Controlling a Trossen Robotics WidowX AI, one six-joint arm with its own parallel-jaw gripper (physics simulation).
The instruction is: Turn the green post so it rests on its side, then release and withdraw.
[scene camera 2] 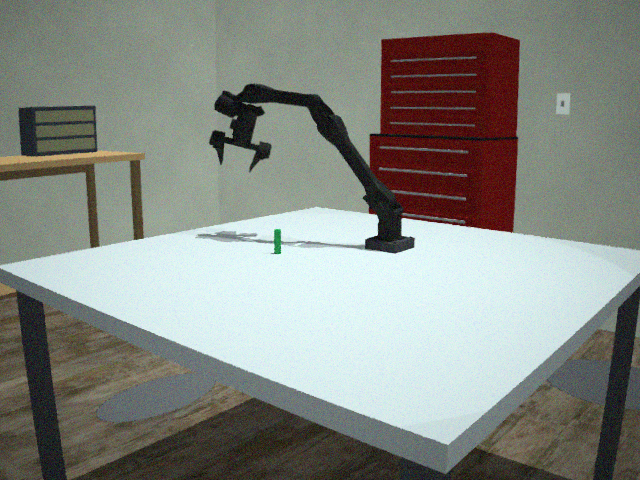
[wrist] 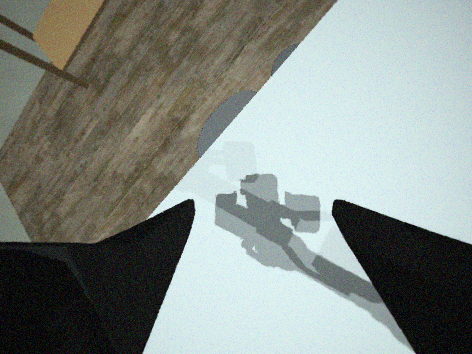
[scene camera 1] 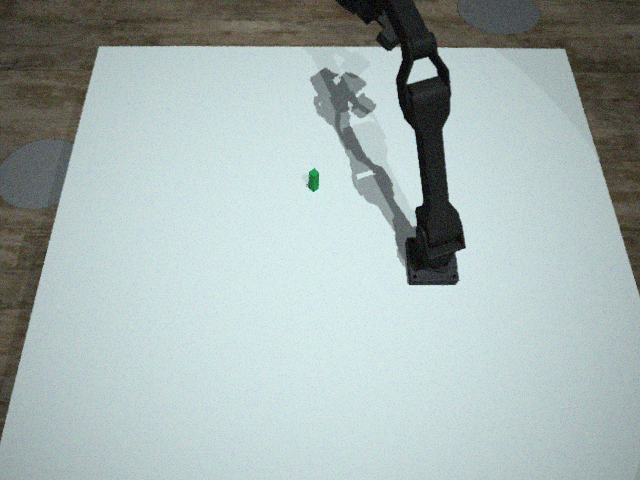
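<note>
The green post (scene camera 1: 313, 180) (scene camera 2: 277, 241) is small and slim and stands upright on the white table (scene camera 1: 206, 335) (scene camera 2: 330, 310) (wrist: 400, 125). In the first scene view it is left of the arm's base. My gripper (scene camera 2: 236, 167) (wrist: 262, 205) is open and empty, high above the table, with its fingers spread wide and pointing down. It is well apart from the post. The fingertips do not show in the first scene view, where the end of the arm runs out at the top edge. The post does not show in the wrist view.
The arm's base (scene camera 1: 432, 276) (scene camera 2: 390, 243) stands on the table, right of the post. The arm's shadow falls on the table top. Behind the table are a red tool cabinet (scene camera 2: 444, 93) and a wooden side table (scene camera 2: 118, 156) bearing a small drawer unit (scene camera 2: 64, 130).
</note>
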